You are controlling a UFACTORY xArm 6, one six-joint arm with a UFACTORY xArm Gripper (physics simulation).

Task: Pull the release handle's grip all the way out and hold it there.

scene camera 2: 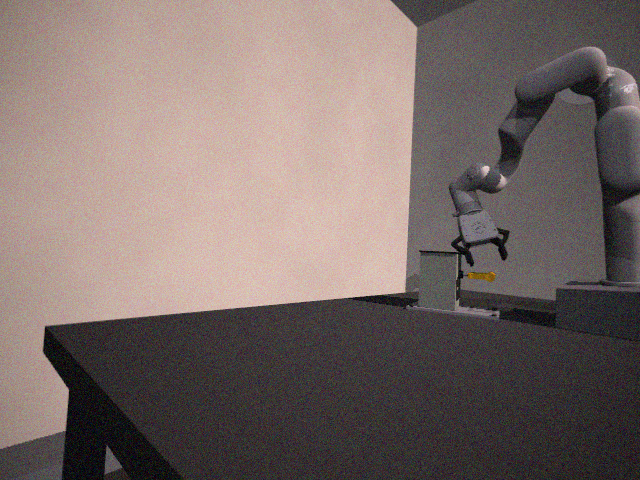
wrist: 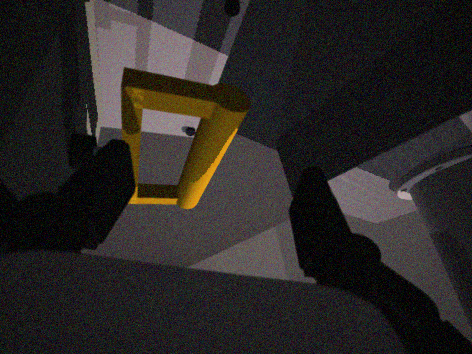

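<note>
The release handle's yellow grip [scene camera 2: 481, 276] [wrist: 212, 145] is a rectangular loop with a thick outer bar. In the scene view it sticks out to the right from the side of an upright pale box [scene camera 2: 438, 281], with a short thin stretch of shaft between them. My gripper [scene camera 2: 487, 260] [wrist: 215, 177] is open and empty, tilted, with its fingertips a little above the grip in the scene view. In the wrist view the loop lies nearer the left finger, which overlaps its lower left corner; the right finger is well apart from it.
The box stands on a light base plate [scene camera 2: 483, 312] [wrist: 165, 45] with a small dark knob [wrist: 189, 131]. The robot's grey pedestal [scene camera 2: 594, 310] stands to the right. The dark table top [scene camera 2: 310, 387] fills the scene view's foreground, and a pale wall [scene camera 2: 206, 155] rises behind it.
</note>
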